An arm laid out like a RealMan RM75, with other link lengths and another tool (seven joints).
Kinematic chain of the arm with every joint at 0, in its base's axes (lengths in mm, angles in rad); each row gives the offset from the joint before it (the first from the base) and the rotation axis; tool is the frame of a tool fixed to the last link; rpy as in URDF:
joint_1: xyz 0 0 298.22 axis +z
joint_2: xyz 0 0 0 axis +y
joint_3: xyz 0 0 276.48 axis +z
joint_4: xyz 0 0 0 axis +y
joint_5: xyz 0 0 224.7 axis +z
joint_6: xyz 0 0 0 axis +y
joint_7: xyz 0 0 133.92 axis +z
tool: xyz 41 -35 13 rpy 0 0.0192 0.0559
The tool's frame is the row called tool.
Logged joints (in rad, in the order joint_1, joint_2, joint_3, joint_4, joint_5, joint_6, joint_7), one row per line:
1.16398, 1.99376, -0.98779, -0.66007, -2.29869, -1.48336, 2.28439
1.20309, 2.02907, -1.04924, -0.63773, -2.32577, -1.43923, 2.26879
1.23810, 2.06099, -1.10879, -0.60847, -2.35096, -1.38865, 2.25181
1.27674, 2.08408, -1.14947, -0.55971, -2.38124, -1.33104, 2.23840
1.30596, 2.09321, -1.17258, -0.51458, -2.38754, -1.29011, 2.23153
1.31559, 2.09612, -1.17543, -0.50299, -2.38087, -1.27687, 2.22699
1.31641, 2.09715, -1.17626, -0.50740, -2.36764, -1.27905, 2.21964
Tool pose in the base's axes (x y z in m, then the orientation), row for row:
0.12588, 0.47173, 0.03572, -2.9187, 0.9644, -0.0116
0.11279, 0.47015, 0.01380, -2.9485, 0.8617, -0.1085
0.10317, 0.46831, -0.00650, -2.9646, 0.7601, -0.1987
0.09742, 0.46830, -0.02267, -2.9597, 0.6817, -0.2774
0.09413, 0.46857, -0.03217, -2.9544, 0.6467, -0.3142
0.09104, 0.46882, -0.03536, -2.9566, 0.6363, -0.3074
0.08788, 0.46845, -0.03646, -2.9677, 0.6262, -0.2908
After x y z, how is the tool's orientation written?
As a rotation vector, in radians.
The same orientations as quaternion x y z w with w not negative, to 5 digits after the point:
-0.94896, 0.31356, -0.00377, 0.03383
-0.95870, 0.28018, -0.03528, 0.03391
-0.96596, 0.24766, -0.06474, 0.03732
-0.96942, 0.22329, -0.09086, 0.04586
-0.97040, 0.21242, -0.10320, 0.05046
-0.97135, 0.20905, -0.10099, 0.05084
-0.97290, 0.20529, -0.09533, 0.04730

